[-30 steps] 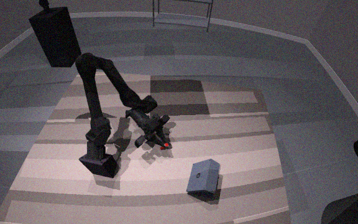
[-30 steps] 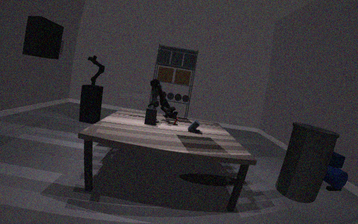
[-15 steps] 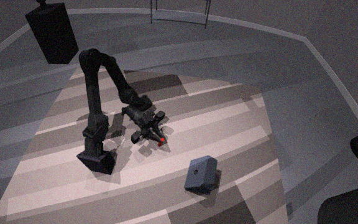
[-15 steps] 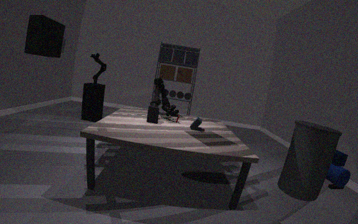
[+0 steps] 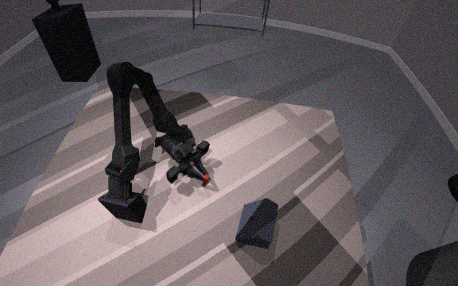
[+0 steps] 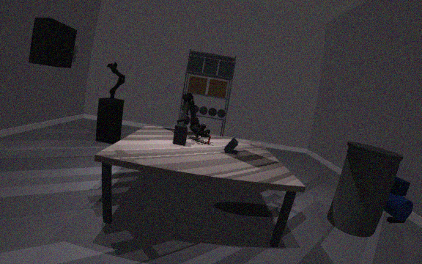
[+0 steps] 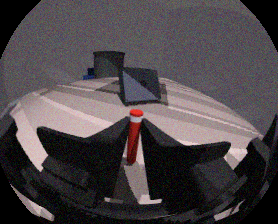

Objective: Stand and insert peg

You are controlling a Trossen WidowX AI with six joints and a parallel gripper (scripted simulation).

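My gripper tip is now 10 mm above the red peg. From my gripper tip the other things lie so: sloped panel: 170 mm ahead, 140 mm to the right, 20 mm below.
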